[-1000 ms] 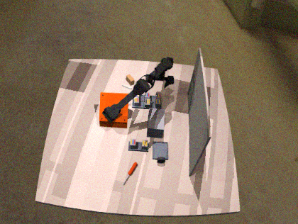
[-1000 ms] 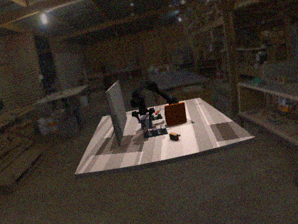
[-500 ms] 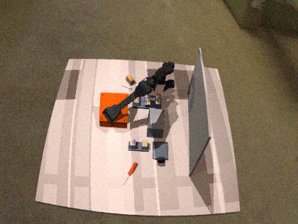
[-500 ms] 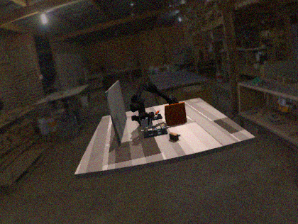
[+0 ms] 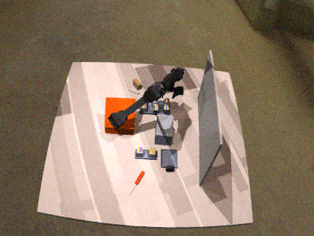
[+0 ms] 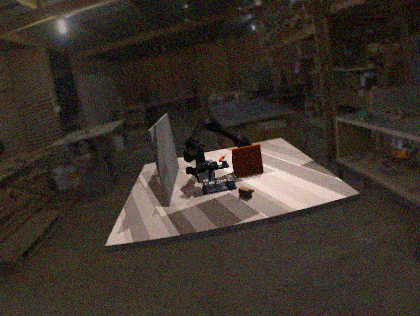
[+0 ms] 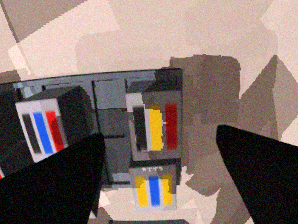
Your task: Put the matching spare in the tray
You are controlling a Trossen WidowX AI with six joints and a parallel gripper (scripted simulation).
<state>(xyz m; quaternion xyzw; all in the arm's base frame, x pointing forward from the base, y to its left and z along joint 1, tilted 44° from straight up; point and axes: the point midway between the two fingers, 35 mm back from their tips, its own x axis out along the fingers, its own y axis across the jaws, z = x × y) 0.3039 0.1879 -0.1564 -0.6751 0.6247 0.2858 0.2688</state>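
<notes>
Right now the tray is 42 cm to the right of my gripper tip, 7 cm below it and 3 cm ahead of it. Round my gripper tip: tall grey upright panel: 24 cm to the right, 23 cm ahead, 15 cm above; then small brown block: 21 cm behind, 15 cm to the left, 5 cm below.
</notes>
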